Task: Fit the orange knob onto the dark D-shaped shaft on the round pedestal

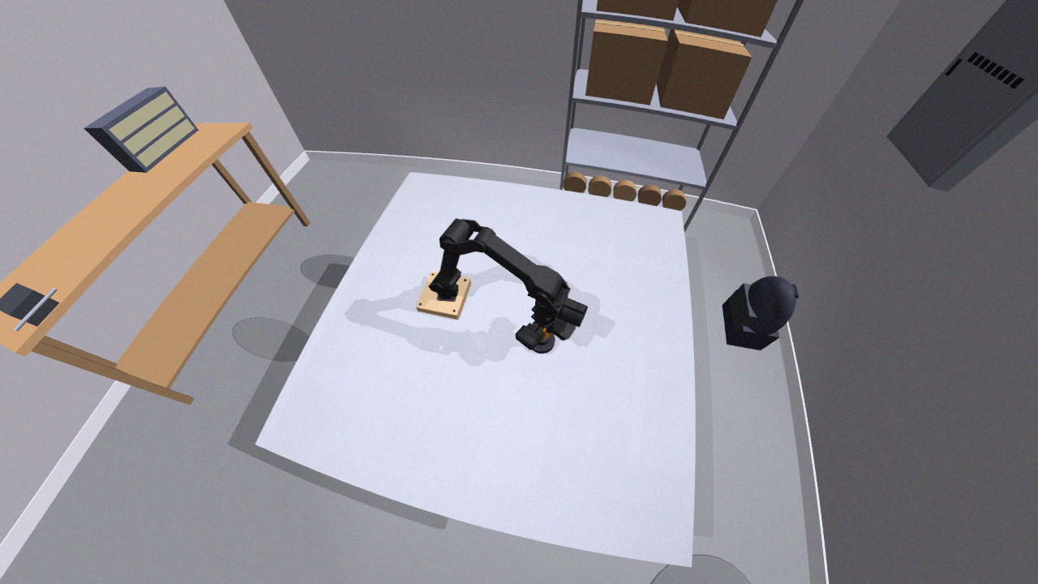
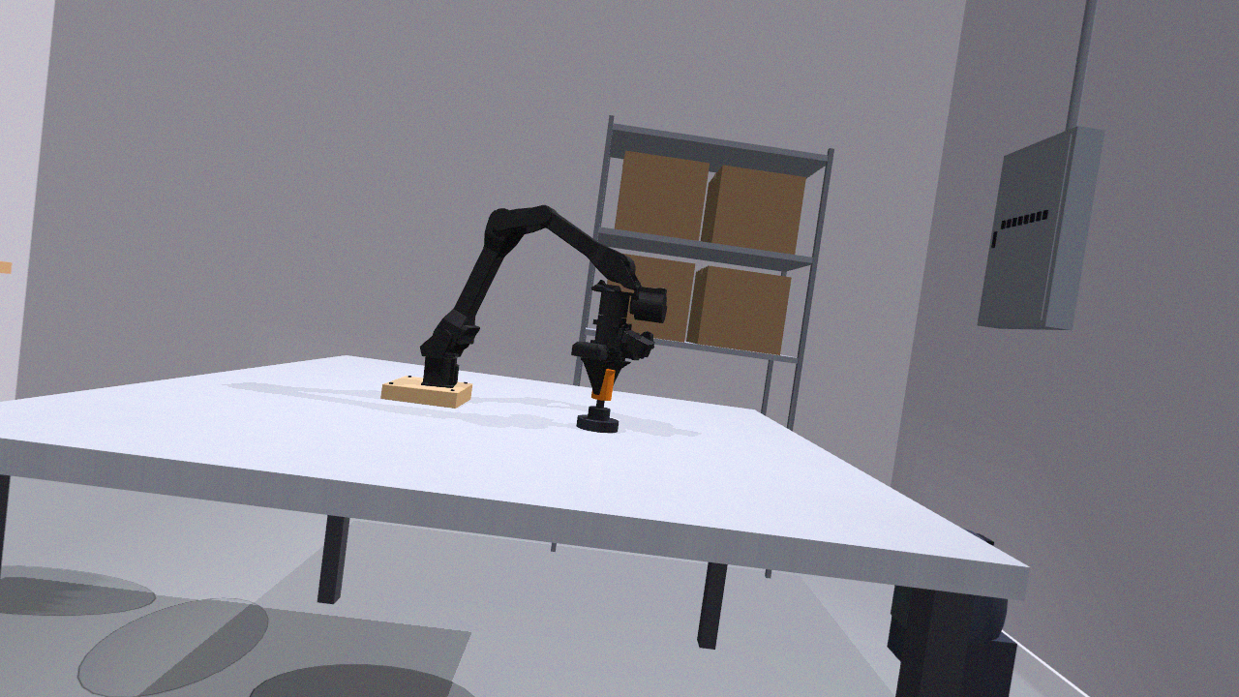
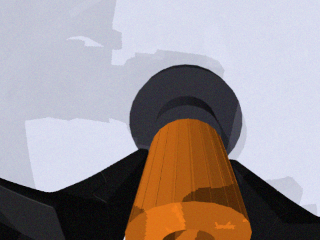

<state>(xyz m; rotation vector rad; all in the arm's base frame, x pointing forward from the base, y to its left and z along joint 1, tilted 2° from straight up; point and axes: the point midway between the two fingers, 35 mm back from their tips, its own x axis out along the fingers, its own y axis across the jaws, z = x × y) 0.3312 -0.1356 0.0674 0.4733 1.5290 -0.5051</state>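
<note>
Now: the orange knob 20 mm above my gripper tip. From my gripper tip the other things lie so: dark round pedestal 40 mm below.
</note>
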